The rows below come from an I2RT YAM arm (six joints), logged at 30 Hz.
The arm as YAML. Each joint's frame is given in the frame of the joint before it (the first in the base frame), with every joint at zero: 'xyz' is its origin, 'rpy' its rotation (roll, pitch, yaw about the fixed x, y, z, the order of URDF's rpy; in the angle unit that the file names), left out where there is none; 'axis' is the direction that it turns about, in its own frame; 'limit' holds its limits. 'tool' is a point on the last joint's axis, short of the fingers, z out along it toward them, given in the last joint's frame.
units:
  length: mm
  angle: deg
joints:
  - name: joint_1
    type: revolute
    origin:
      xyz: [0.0, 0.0, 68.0]
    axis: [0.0, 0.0, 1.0]
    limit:
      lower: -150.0
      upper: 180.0
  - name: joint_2
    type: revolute
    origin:
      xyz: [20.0, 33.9, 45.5]
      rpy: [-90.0, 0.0, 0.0]
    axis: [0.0, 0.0, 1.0]
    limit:
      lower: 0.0
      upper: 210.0
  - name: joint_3
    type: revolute
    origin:
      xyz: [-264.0, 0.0, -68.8]
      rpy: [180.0, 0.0, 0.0]
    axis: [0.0, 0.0, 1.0]
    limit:
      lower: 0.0
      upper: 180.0
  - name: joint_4
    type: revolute
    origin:
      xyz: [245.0, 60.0, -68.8]
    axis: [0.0, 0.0, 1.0]
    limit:
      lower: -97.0
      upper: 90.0
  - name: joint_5
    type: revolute
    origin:
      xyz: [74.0, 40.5, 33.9]
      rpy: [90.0, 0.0, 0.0]
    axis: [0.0, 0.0, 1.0]
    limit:
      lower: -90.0
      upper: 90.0
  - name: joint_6
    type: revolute
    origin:
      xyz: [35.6, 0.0, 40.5]
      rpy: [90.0, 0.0, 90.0]
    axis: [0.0, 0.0, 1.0]
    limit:
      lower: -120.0
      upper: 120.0
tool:
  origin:
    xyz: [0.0, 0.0, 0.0]
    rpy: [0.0, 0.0, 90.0]
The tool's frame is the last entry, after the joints.
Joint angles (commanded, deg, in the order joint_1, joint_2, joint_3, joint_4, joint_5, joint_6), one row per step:
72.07 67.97 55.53 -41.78 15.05 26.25
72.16 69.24 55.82 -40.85 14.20 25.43
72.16 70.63 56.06 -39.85 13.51 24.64
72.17 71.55 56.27 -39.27 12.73 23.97
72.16 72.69 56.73 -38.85 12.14 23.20
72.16 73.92 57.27 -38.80 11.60 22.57
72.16 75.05 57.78 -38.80 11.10 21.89
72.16 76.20 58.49 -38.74 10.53 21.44
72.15 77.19 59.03 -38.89 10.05 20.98
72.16 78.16 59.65 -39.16 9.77 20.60
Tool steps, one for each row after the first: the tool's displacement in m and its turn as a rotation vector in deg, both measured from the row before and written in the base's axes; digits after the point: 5 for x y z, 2 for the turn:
0.00085 0.00553 -0.00234 -0.18 0.29 1.23
0.00139 0.00567 -0.00311 -0.29 0.21 1.03
0.00068 0.00379 -0.00198 -0.19 0.33 0.99
0.00109 0.00442 -0.00173 -0.39 0.17 0.94
0.00102 0.00423 -0.00216 -0.70 0.32 0.81
0.00091 0.00383 -0.00205 -0.71 0.27 0.83
0.00103 0.00434 -0.00107 -0.37 0.36 0.68
0.00080 0.00328 -0.00160 -0.60 0.35 0.63
0.00079 0.00318 -0.00124 -0.64 0.24 0.48

